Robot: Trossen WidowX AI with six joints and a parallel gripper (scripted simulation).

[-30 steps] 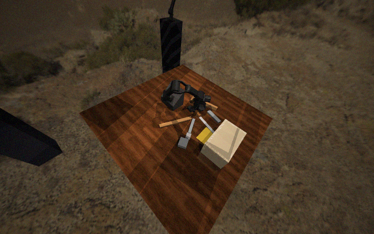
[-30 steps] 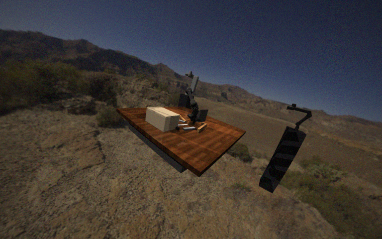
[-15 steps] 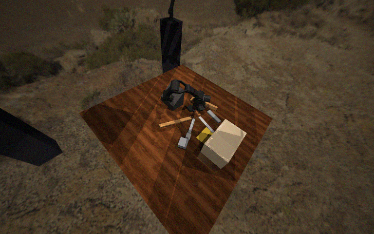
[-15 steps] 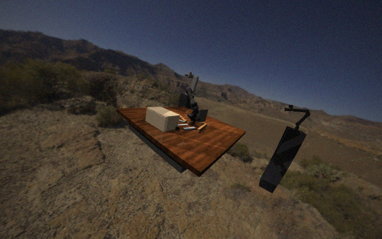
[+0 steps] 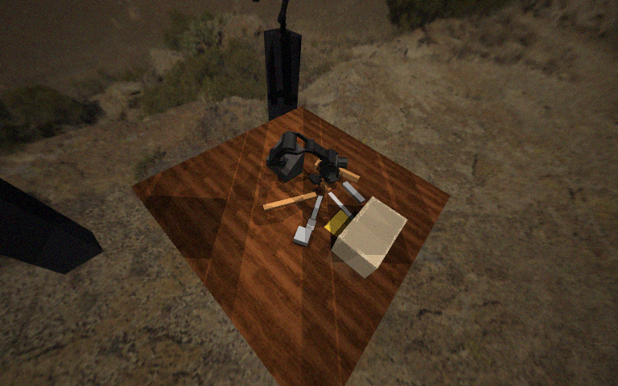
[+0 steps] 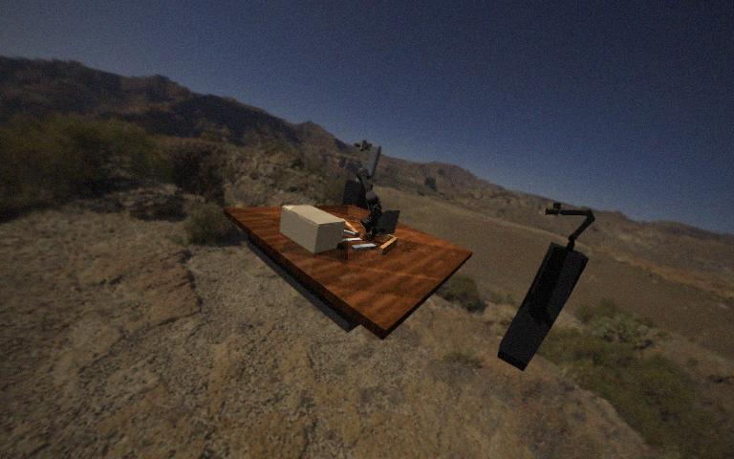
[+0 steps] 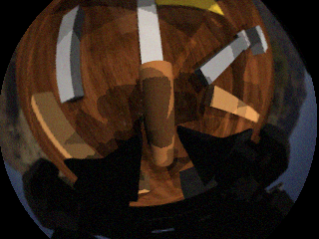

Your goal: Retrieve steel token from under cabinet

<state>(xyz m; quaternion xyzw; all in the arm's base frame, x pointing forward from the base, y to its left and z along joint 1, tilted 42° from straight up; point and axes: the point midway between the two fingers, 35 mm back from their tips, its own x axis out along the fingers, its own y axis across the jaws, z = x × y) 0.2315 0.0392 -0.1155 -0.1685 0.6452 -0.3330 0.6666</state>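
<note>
My gripper tip is 170 mm short of the grey bar and 90 mm to the right of it. The rest, counted from my gripper tip: wooden stick: 40 mm behind, 220 mm to the right; then grey block: 150 mm ahead, 330 mm to the right, 10 mm above; then grey scraper: 110 mm ahead, 200 mm to the right.
</note>
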